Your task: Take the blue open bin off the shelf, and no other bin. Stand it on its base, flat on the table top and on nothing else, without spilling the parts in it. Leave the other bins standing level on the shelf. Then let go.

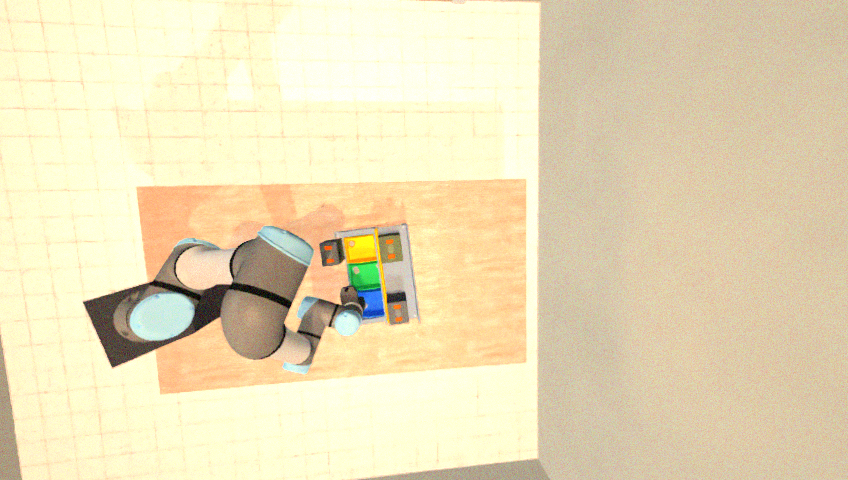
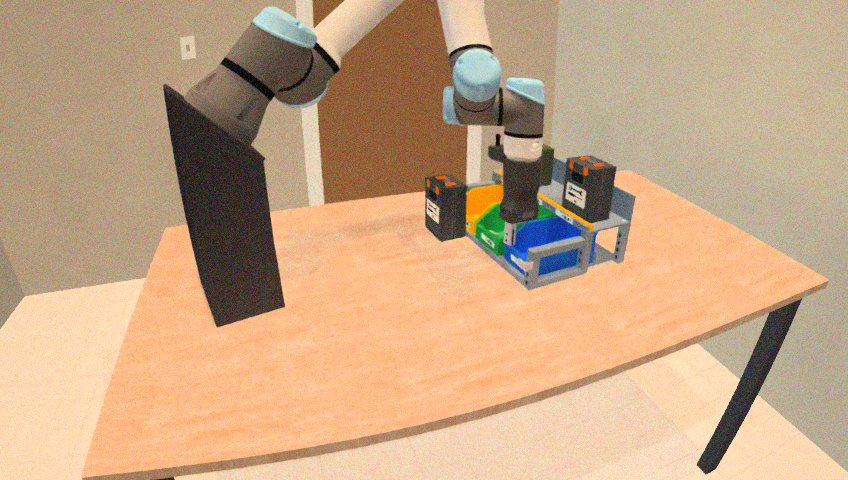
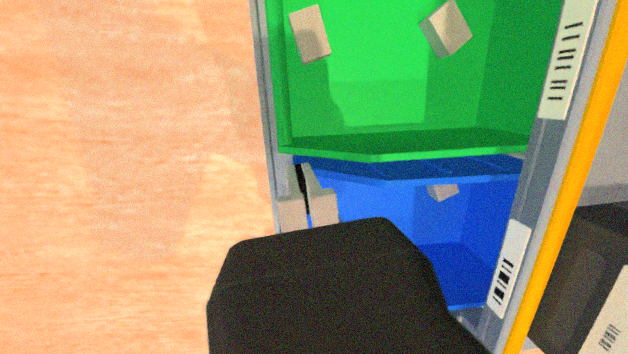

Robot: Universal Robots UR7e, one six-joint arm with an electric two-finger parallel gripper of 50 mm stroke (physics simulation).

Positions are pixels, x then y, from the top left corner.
green bin: image 1; image 2 490,221; image 3
yellow bin: image 1; image 2; not seen in image 3 (out of frame)
same spot on yellow bin: [image 2: 480,200] = [image 1: 360,236]
same spot on green bin: [image 3: 382,95] = [image 1: 371,277]
